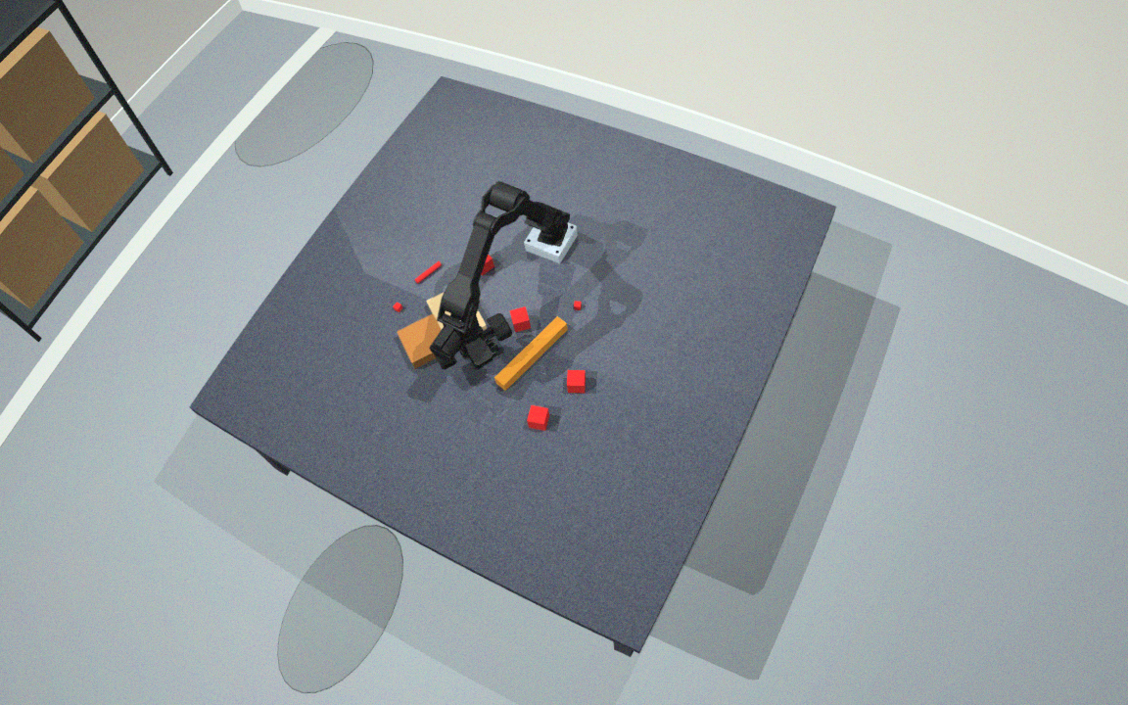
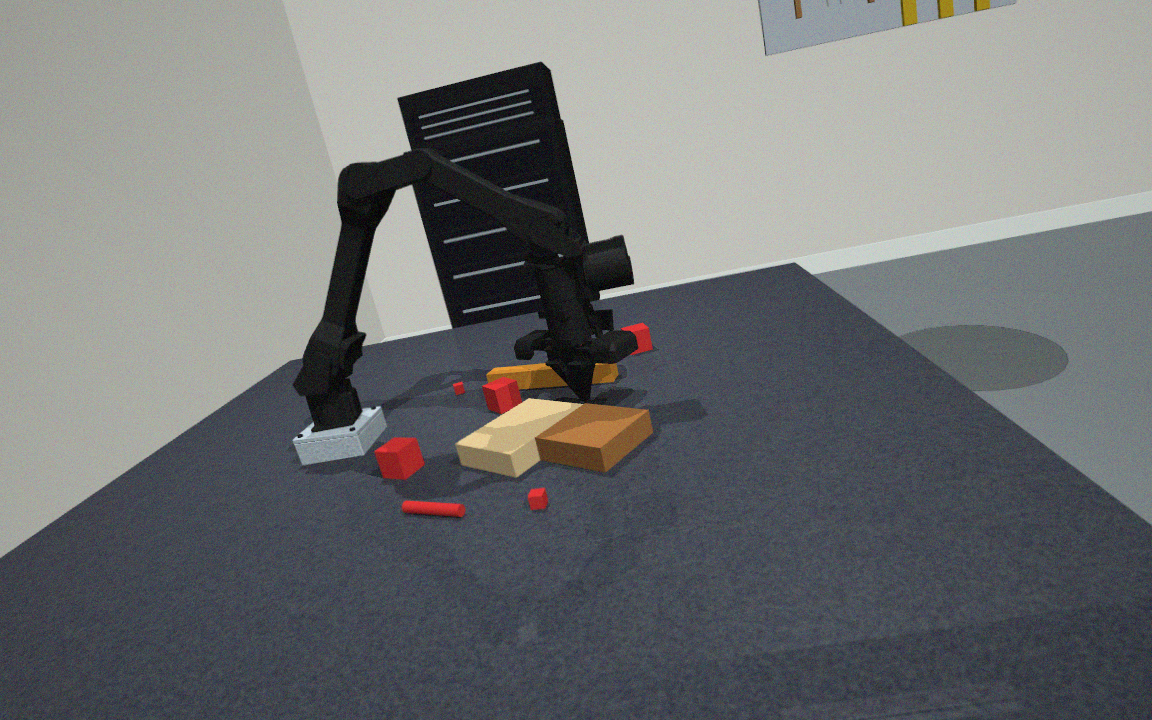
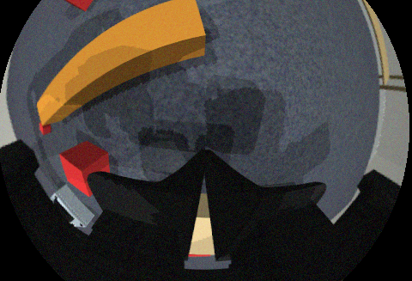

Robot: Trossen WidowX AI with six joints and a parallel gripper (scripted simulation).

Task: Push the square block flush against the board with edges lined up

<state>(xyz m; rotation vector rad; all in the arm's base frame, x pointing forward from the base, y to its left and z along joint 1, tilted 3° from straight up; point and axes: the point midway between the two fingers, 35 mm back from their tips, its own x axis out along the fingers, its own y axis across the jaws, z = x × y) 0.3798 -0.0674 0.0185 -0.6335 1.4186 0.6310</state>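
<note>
The tan block lies 90 mm behind my gripper tip, 90 mm to the right of it and 10 mm above it. From my gripper tip the other things lie so: red rod (200 mm behind, 220 mm to the right); then orange board (40 mm behind, 130 mm to the left, 10 mm above); then brown square block (150 mm to the right, 10 mm above).
</note>
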